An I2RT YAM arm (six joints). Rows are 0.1 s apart.
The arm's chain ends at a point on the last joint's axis. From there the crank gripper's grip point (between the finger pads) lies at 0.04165 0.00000 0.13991 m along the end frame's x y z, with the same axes.
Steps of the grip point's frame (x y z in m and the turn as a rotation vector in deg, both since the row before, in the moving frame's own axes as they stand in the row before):
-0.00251, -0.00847, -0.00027, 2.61, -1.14, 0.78
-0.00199, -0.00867, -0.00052, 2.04, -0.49, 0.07
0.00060, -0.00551, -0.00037, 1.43, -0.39, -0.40
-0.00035, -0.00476, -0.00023, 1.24, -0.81, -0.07
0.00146, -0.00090, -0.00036, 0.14, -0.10, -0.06
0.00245, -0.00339, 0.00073, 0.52, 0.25, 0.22
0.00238, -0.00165, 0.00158, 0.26, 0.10, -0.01
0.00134, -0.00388, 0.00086, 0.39, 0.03, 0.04
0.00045, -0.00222, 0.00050, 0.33, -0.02, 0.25
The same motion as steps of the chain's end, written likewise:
0.00024, -0.00263, -0.00094, 2.61, -1.14, 0.78
-0.00080, -0.00373, -0.00078, 2.04, -0.49, 0.07
0.00157, -0.00173, -0.00060, 1.43, -0.39, -0.40
0.00163, -0.00168, -0.00077, 1.24, -0.81, -0.07
0.00170, -0.00051, -0.00043, 0.14, -0.10, -0.06
0.00184, -0.00228, 0.00092, 0.52, 0.25, 0.22
0.00214, -0.00101, 0.00165, 0.26, 0.10, -0.01
0.00127, -0.00296, 0.00088, 0.39, 0.03, 0.04
0.00050, -0.00160, 0.00049, 0.33, -0.02, 0.25

